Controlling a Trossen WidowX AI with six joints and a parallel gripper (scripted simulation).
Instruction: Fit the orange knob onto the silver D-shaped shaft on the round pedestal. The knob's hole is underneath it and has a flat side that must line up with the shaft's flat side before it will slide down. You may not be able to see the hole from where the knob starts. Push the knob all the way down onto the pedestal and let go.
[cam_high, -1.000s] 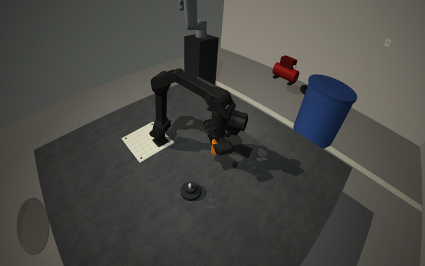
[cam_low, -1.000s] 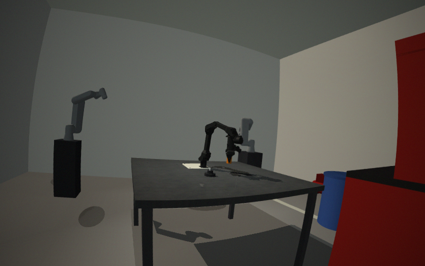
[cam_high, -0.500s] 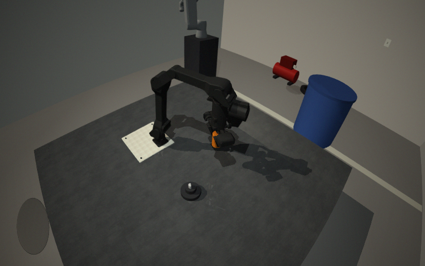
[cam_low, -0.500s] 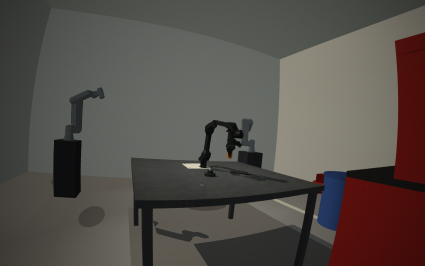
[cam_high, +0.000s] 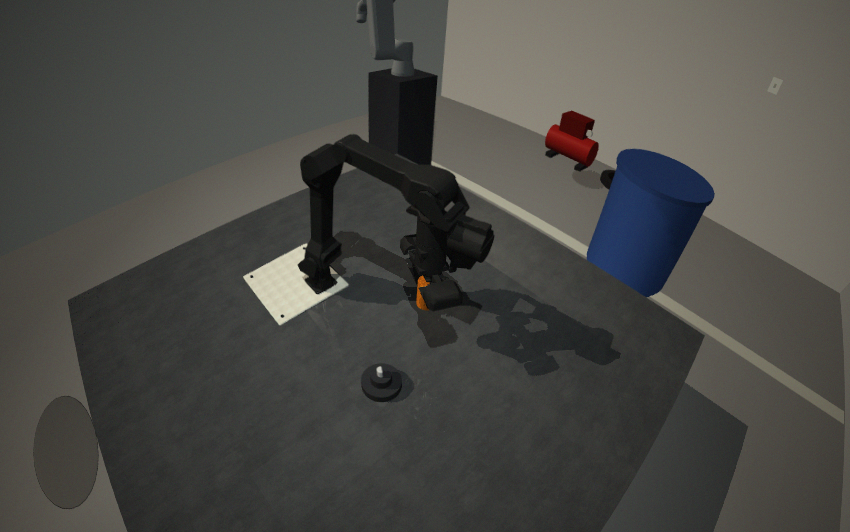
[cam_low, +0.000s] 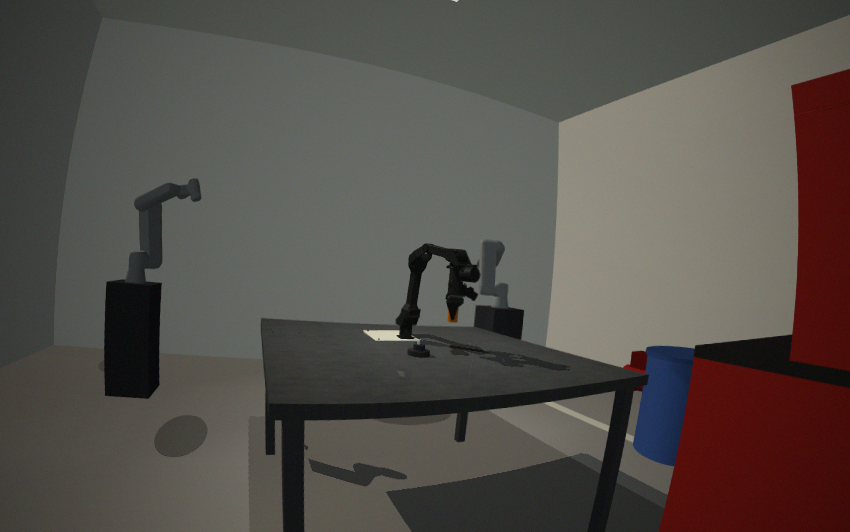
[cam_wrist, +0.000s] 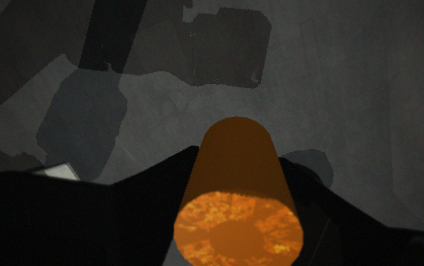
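Right now the round black pedestal is 15 cm to the right of my gripper tip, 11 cm below it and 3 cm ahead of it. The rest, counted from my gripper tip: orange knob 3 cm above.
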